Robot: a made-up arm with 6 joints.
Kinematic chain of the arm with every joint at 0, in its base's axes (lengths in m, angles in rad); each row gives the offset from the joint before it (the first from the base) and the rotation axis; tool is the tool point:
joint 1: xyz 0 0 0.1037 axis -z
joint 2: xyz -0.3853 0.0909 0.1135 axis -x
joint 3: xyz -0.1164 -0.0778 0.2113 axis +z
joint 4: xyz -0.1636 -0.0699 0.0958 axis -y
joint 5: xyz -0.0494 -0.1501 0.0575 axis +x
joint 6: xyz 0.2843 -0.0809 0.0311 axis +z
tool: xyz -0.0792 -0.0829 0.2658
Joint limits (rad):
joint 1: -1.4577..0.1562
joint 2: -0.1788..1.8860
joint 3: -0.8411..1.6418
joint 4: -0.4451..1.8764
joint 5: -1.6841..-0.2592
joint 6: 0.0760..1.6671
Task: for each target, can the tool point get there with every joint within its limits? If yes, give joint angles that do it. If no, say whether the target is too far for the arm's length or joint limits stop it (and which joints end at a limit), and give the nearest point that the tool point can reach.
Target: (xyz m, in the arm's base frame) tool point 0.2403 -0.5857 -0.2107
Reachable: no: joint limits stop it (at a limit: joint 2, joint 4, joint 6) | nearest point 0.2630 -0.6409 0.4332 | short by 0.647 m
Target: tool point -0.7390 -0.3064 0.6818
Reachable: yes | joints -1.1229 0.9124 0.9108 0.3841 -1.5024 0.5143
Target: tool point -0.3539 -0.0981 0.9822
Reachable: yes | joints -0.7440 0.4306 0.6601 0.0429 -0.5129 0.5805
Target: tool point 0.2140 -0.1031 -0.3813
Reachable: no: joint limits stop it (at a limit: joint 1, joint 2, joint 4, joint 5, joint 6) | nearest point -0.1198 0.5395 -0.1397 | short by 0.763 m
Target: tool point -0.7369 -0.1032 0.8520
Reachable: yes | joints -0.4661 0.4964 0.7823 0.8346 -1.5671 0.5151
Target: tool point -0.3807 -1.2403 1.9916
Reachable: no: too far | nearest point -0.2576 -0.8246 1.0839 | short by 1.006 m
